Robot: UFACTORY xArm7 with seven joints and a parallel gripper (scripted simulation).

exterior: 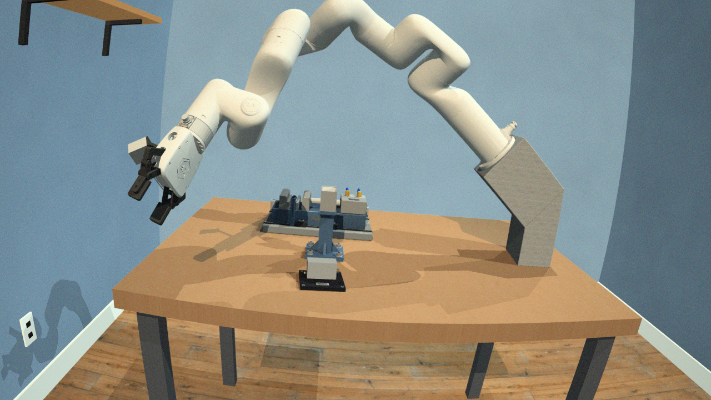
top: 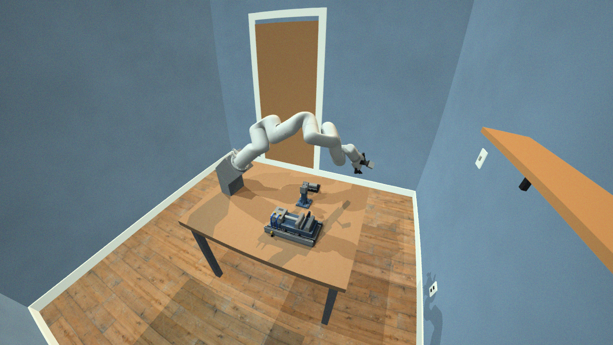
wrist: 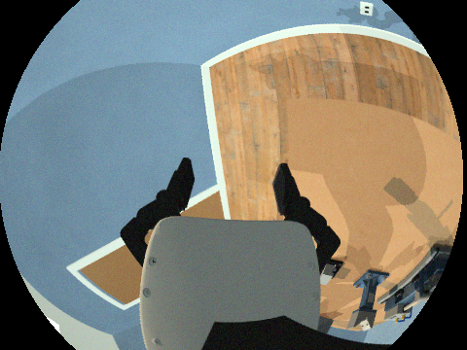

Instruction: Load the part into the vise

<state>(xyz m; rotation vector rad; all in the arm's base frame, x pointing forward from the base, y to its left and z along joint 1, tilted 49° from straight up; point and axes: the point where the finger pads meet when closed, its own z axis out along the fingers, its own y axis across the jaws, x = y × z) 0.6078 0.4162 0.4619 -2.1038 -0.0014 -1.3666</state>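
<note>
Right now my hand is 340 mm past the grey block, 150 mm above it and 140 mm to the left of it. Also, from my hand: black infeed plate (340 mm behind, 170 mm below, 120 mm to the right); fixed jaw (550 mm to the right, 260 mm behind, 90 mm below); work stop (500 mm to the right, 280 mm behind, 80 mm below).
</note>
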